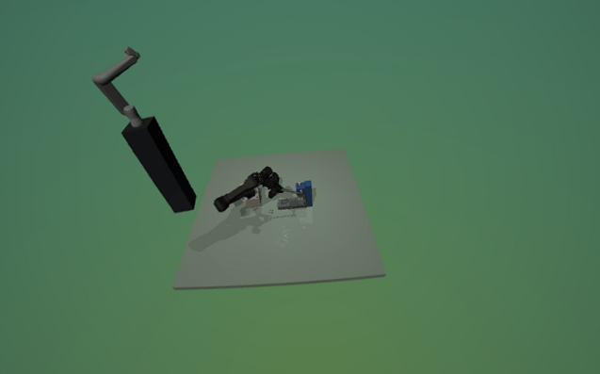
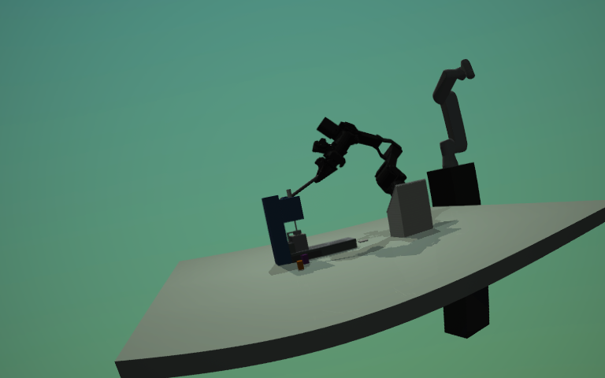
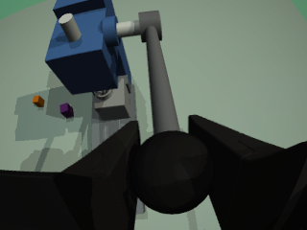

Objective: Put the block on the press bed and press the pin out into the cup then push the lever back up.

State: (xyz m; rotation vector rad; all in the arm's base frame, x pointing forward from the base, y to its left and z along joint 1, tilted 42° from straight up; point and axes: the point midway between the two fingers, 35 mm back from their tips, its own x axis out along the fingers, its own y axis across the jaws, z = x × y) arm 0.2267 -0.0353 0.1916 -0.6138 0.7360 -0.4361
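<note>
My gripper tip is 50 mm short of the grey lever and 10 mm above it. From my gripper tip the other things lie so: grey punch 120 mm ahead, 90 mm below, 60 mm to the left; orange cube 220 mm to the left, 220 mm below, 190 mm ahead.
</note>
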